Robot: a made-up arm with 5 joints.
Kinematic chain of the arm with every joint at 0, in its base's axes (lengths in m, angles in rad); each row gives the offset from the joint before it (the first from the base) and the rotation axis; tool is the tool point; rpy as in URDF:
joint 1: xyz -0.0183 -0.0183 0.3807 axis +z
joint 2: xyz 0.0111 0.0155 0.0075 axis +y
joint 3: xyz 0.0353 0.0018 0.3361 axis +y
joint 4: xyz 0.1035 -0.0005 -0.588 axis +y
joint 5: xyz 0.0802 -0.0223 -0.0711 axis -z
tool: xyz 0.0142 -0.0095 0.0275 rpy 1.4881 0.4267 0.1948
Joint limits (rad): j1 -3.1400..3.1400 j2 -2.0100..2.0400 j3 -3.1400..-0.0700 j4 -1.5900..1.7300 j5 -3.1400..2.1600
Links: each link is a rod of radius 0.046 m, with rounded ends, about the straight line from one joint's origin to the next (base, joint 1, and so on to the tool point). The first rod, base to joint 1, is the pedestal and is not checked.
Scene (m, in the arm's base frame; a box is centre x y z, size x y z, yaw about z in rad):
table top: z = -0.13
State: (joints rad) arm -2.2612 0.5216 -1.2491 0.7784 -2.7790
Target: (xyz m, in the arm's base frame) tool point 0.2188 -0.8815 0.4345
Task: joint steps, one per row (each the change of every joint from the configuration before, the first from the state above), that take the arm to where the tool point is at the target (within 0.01 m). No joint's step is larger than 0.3 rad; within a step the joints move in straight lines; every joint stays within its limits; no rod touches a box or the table.
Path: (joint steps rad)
1: 0.2371 0.0342 -0.1244 -0.0103 0.0112
2: 0.2372 0.0343 -0.1243 -0.0103 0.0112
3: 0.2371 0.0342 -0.1244 -0.0102 0.0111
4: 0.2372 0.0343 -0.1243 -0.0103 0.0112

